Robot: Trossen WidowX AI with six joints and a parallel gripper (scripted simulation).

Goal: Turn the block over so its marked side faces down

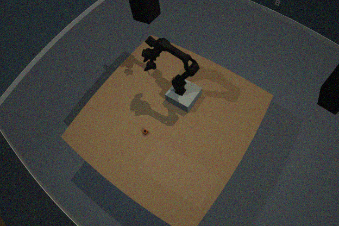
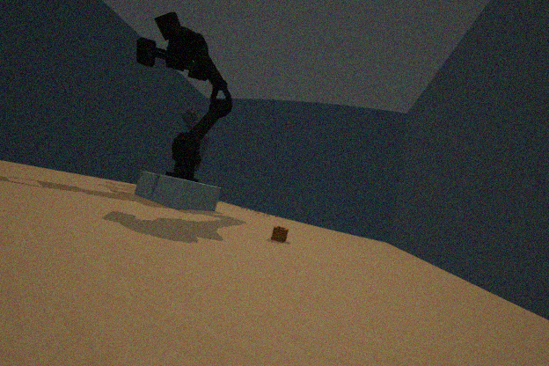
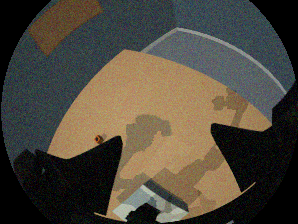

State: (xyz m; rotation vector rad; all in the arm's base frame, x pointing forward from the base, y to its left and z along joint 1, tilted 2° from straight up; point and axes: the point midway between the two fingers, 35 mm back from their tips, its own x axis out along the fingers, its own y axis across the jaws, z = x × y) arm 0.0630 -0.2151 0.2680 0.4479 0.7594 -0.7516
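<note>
The block lies 31 cm ahead of my gripper tip, 30 cm below it and 17 cm to the left of it.
</note>
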